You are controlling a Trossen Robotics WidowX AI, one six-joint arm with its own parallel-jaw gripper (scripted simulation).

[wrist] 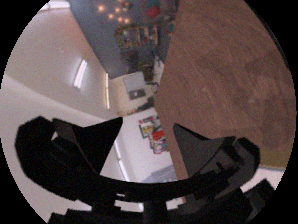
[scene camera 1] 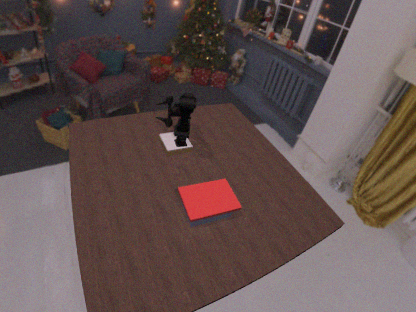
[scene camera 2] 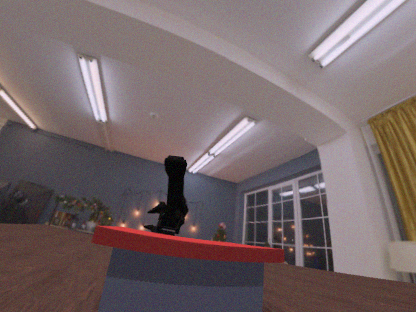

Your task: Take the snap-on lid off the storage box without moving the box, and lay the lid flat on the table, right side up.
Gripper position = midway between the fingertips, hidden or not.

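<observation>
The gripper (wrist: 148,123) is open and holds nothing. There's also a red lid (scene camera 2: 121,237), and you get the red lid (scene camera 1: 205,200) too, but in the wrist view the red lid is out of frame.
</observation>
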